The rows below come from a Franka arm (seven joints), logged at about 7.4 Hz.
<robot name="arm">
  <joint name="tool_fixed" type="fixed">
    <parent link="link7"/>
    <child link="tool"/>
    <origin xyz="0 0 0.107"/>
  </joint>
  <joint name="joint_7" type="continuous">
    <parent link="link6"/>
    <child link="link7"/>
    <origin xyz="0.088 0 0" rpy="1.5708 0 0"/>
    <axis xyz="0 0 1"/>
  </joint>
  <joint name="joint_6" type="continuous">
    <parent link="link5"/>
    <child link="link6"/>
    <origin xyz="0 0 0" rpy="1.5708 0 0"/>
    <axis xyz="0 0 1"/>
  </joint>
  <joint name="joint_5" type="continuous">
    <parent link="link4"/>
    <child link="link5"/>
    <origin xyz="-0.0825 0.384 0" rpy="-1.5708 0 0"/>
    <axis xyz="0 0 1"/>
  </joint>
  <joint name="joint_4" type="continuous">
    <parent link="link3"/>
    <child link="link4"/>
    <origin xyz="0.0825 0 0" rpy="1.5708 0 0"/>
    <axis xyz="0 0 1"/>
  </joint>
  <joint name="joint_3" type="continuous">
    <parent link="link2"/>
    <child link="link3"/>
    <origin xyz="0 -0.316 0" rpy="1.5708 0 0"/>
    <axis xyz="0 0 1"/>
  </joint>
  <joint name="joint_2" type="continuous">
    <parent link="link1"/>
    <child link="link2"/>
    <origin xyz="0 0 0" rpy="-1.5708 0 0"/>
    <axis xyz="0 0 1"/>
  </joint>
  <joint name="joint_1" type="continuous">
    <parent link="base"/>
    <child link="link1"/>
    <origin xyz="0 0 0.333"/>
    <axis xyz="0 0 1"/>
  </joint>
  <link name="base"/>
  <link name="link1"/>
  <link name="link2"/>
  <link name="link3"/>
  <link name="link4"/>
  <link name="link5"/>
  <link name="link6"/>
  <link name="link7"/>
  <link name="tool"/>
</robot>
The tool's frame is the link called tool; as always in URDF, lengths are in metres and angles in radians. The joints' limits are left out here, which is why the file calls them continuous.
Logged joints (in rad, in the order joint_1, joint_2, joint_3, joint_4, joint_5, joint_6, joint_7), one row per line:
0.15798, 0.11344, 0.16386, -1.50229, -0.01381, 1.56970, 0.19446
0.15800, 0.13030, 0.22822, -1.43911, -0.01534, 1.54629, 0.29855
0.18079, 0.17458, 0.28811, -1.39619, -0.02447, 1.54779, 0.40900
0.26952, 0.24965, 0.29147, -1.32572, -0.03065, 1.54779, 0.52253
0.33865, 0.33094, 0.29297, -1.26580, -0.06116, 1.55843, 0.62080
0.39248, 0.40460, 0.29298, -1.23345, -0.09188, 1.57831, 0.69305
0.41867, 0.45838, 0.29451, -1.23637, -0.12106, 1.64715, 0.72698
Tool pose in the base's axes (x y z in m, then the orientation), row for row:
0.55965, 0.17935, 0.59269, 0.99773, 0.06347, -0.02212, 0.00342
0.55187, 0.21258, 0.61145, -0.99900, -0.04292, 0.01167, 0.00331
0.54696, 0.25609, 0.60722, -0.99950, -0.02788, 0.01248, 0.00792
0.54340, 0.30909, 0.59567, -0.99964, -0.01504, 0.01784, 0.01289
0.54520, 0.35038, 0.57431, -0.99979, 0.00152, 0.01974, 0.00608
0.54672, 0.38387, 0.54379, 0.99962, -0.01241, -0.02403, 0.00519
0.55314, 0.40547, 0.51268, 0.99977, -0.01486, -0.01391, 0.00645
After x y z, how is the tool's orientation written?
As a quaternion, x y z w.
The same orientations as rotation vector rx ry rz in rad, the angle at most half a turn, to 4 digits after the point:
3.1277, 0.1990, -0.0693
-3.1319, -0.1346, 0.0366
-3.1243, -0.0871, 0.0390
-3.1150, -0.0469, 0.0556
-3.1288, 0.0048, 0.0618
3.1301, -0.0389, -0.0752
3.1280, -0.0465, -0.0435

